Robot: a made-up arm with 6 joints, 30 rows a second.
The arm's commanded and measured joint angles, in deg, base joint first. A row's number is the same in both.
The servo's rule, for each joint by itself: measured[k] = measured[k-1] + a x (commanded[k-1-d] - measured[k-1]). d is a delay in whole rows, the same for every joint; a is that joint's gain. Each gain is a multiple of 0.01, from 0.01 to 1. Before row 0 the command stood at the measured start. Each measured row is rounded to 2 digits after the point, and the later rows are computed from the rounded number. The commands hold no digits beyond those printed.
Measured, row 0:
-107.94, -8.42, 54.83, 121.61, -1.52, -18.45
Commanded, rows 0 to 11:
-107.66, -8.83, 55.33, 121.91, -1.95, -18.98
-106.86, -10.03, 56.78, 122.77, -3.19, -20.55
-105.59, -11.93, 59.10, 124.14, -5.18, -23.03
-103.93, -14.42, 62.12, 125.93, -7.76, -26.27
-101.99, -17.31, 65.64, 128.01, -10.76, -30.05
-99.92, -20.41, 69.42, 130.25, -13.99, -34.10
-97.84, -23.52, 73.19, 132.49, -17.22, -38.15
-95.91, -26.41, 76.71, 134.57, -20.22, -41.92
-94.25, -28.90, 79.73, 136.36, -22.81, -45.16
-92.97, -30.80, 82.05, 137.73, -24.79, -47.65
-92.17, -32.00, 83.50, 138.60, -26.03, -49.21
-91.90, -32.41, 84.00, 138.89, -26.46, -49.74
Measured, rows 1 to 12:
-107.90, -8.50, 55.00, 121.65, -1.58, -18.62
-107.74, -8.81, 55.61, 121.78, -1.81, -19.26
-107.42, -9.43, 56.80, 122.06, -2.28, -20.50
-106.90, -10.43, 58.61, 122.52, -3.05, -22.40
-106.16, -11.81, 61.00, 123.18, -4.13, -24.92
-105.22, -13.53, 63.86, 124.03, -5.51, -27.95
-104.11, -15.53, 67.03, 125.05, -7.15, -31.32
-102.88, -17.71, 70.32, 126.19, -8.98, -34.82
-101.59, -19.95, 73.52, 127.41, -10.92, -38.23
-100.30, -22.12, 76.42, 128.65, -12.86, -41.34
-99.08, -24.10, 78.83, 129.84, -14.70, -43.94
-98.00, -25.76, 80.59, 130.93, -16.35, -45.85
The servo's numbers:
d 0
a 0.15 0.20 0.34 0.12 0.14 0.33

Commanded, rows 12 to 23:
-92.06, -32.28, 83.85, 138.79, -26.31, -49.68
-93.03, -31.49, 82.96, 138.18, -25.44, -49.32
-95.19, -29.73, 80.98, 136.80, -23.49, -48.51
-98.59, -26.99, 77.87, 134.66, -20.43, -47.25
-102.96, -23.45, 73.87, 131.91, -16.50, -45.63
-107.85, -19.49, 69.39, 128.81, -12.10, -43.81
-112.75, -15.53, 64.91, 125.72, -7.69, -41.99
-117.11, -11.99, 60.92, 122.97, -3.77, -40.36
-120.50, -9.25, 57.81, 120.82, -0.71, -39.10
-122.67, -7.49, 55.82, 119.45, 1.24, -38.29
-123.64, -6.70, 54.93, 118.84, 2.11, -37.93
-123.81, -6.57, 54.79, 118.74, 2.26, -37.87
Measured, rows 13 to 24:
-97.11, -27.06, 81.70, 131.87, -17.74, -47.11
-96.50, -27.95, 82.13, 132.63, -18.82, -47.84
-96.30, -28.31, 81.74, 133.13, -19.47, -48.06
-96.64, -28.05, 80.42, 133.31, -19.60, -47.79
-97.59, -27.13, 78.19, 133.14, -19.17, -47.08
-99.13, -25.60, 75.20, 132.62, -18.18, -46.00
-101.17, -23.59, 71.70, 131.79, -16.71, -44.68
-103.56, -21.27, 68.03, 130.73, -14.90, -43.25
-106.10, -18.87, 64.56, 129.54, -12.91, -41.88
-108.59, -16.59, 61.59, 128.33, -10.93, -40.70
-110.85, -14.61, 59.33, 127.19, -9.10, -39.79
-112.79, -13.00, 57.79, 126.18, -7.51, -39.16

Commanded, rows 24 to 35:
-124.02, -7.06, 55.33, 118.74, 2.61, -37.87
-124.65, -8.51, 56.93, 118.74, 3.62, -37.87
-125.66, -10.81, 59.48, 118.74, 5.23, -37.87
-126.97, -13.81, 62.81, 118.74, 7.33, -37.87
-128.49, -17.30, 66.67, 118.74, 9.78, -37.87
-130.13, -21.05, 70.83, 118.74, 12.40, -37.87
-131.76, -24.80, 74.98, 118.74, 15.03, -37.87
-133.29, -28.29, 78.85, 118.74, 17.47, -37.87
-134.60, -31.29, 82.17, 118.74, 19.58, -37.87
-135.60, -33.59, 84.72, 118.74, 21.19, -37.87
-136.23, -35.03, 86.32, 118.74, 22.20, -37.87
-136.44, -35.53, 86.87, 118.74, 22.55, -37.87
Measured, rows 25 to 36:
-114.47, -11.81, 56.95, 125.29, -6.09, -38.73
-116.00, -11.15, 56.94, 124.50, -4.73, -38.45
-117.45, -11.08, 57.80, 123.81, -3.34, -38.26
-118.88, -11.63, 59.50, 123.20, -1.85, -38.13
-120.32, -12.76, 61.94, 122.66, -0.22, -38.04
-121.79, -14.42, 64.96, 122.19, 1.55, -37.98
-123.29, -16.50, 68.37, 121.78, 3.44, -37.94
-124.79, -18.86, 71.93, 121.42, 5.40, -37.92
-126.26, -21.35, 75.41, 121.10, 7.39, -37.90
-127.66, -23.80, 78.58, 120.82, 9.32, -37.89
-128.95, -26.05, 81.21, 120.57, 11.12, -37.88
-130.07, -27.95, 83.13, 120.35, 12.72, -37.88

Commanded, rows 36 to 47:
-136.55, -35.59, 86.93, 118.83, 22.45, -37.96
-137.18, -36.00, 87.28, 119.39, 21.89, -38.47
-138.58, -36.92, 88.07, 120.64, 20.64, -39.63
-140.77, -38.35, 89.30, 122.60, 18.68, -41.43
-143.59, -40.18, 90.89, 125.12, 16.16, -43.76
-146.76, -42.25, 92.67, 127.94, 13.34, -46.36
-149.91, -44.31, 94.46, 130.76, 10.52, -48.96
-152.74, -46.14, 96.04, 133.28, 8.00, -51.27
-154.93, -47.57, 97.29, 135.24, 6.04, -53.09
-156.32, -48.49, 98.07, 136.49, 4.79, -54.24
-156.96, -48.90, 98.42, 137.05, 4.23, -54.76
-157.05, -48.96, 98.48, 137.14, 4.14, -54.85
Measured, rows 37 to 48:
-131.04, -29.48, 84.42, 120.17, 14.08, -37.91
-131.96, -30.78, 85.39, 120.08, 15.17, -38.09
-132.95, -32.01, 86.30, 120.15, 15.94, -38.60
-134.12, -33.28, 87.32, 120.44, 16.32, -39.53
-135.54, -34.66, 88.53, 121.00, 16.30, -40.93
-137.22, -36.18, 89.94, 121.83, 15.89, -42.72
-139.12, -37.81, 91.48, 122.90, 15.14, -44.78
-141.16, -39.48, 93.03, 124.15, 14.14, -46.92
-143.23, -41.10, 94.48, 125.48, 13.01, -48.96
-145.19, -42.58, 95.70, 126.80, 11.86, -50.70
-146.96, -43.84, 96.62, 128.03, 10.79, -52.04
-148.47, -44.86, 97.25, 129.12, 9.86, -52.97

